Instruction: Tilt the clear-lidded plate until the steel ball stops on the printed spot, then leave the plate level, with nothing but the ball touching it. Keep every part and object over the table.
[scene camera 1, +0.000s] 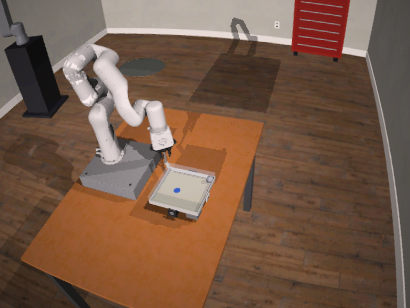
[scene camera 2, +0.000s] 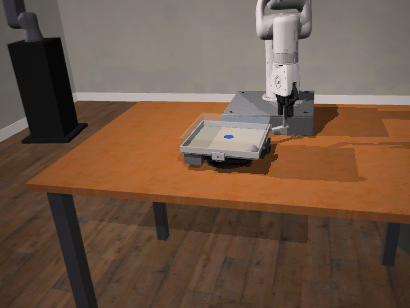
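Observation:
The clear-lidded plate (scene camera 1: 175, 207) (scene camera 2: 200, 151) is a shallow white-rimmed square tray held above the table on a dark round base (scene camera 2: 230, 163). Any slight tilt is hard to tell. The steel ball (scene camera 1: 209, 179) (scene camera 2: 252, 148) lies inside at a corner, well away from the blue printed spot (scene camera 1: 177, 190) (scene camera 2: 228, 136) near the middle. My gripper (scene camera 1: 167, 151) (scene camera 2: 285, 114) points down beside the plate, on the robot-base side, shut on the upright post of the plate's thin handle (scene camera 1: 166, 160) (scene camera 2: 285, 122). The small contact between fingers and post is partly hidden.
The orange table (scene camera 1: 125, 250) (scene camera 2: 125, 170) carries the grey robot base block (scene camera 1: 117, 172) (scene camera 2: 250, 102) close to the plate. A grey block (scene camera 2: 194, 159) and a dark knob (scene camera 1: 172, 213) sit under the plate's edge. A black pedestal (scene camera 1: 35, 75) (scene camera 2: 45, 90) stands off the table.

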